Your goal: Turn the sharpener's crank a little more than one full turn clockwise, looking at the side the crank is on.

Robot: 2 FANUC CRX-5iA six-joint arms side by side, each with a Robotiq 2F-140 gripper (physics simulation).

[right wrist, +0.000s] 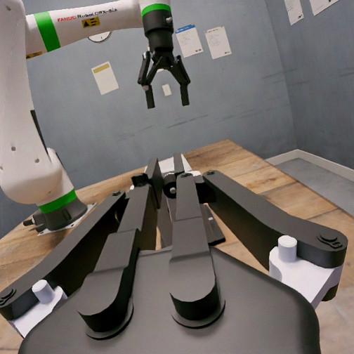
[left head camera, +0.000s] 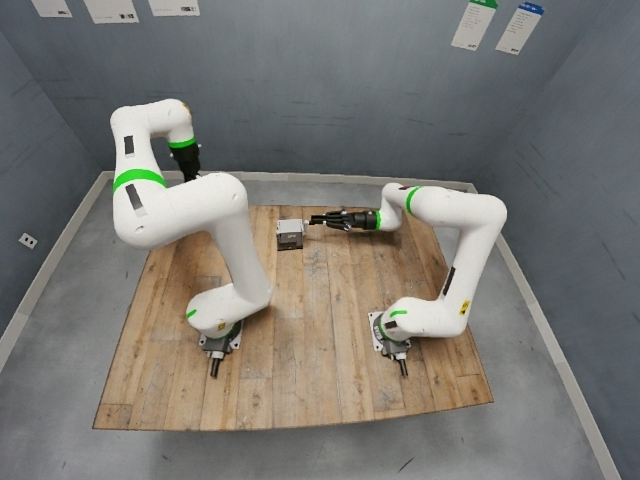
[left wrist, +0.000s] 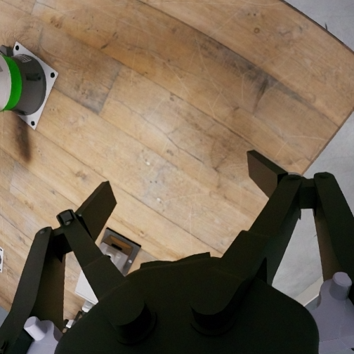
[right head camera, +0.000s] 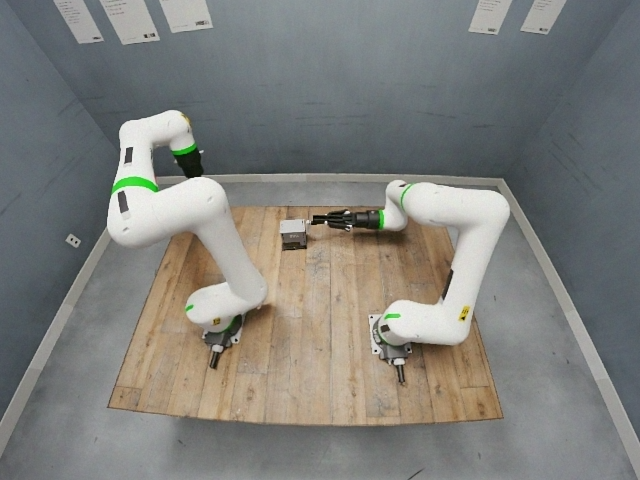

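Pixels of known places: right gripper, fingertip midpoint: (left head camera: 311, 219) (right head camera: 313, 219); left arm's base at its link origin: (left head camera: 223, 326) (right head camera: 225, 321); right arm's base at its link origin: (left head camera: 389, 329) (right head camera: 389, 333).
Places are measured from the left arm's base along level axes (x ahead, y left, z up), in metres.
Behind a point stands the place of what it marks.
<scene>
The grey box-shaped sharpener (left head camera: 289, 233) @[x 0.408, y -0.230, z 0.118 m] (right head camera: 293, 230) @[x 0.419, y -0.240, z 0.128 m] (left wrist: 86, 288) stands upright on the table toward the back. Its crank (left head camera: 306, 224) @[x 0.456, y -0.304, z 0.133 m] is on the side that faces right in the head views. The crank's black knob (right wrist: 170, 187) shows between the right fingers. My right gripper (left head camera: 316, 219) @[x 0.474, y -0.325, z 0.151 m] (right head camera: 318, 219) @[x 0.474, y -0.325, z 0.151 m] (right wrist: 167, 167) points at the crank side. Its fingers are a narrow gap apart, one on each side of the knob, not clamped on it. They hide much of the crank arm. My left gripper (left wrist: 178, 178) (right wrist: 169, 106) is wide open and empty, high above the table and away from the sharpener.
The wooden table (left head camera: 330, 330) @[x 0.017, y -0.441, z 0.000 m] (right head camera: 330, 330) @[x 0.020, y -0.451, z 0.000 m] carries both arm bases. The left arm (left head camera: 232, 242) @[x 0.095, y -0.123, z 0.500 m] (right head camera: 227, 242) @[x 0.109, y -0.147, z 0.482 m] rises at the left and hides part of the table's back left. The right arm (left head camera: 478, 248) @[x 0.173, y -0.843, z 0.461 m] (right head camera: 480, 248) @[x 0.173, y -0.851, z 0.466 m] arches at the right. Grey walls stand around the table.
</scene>
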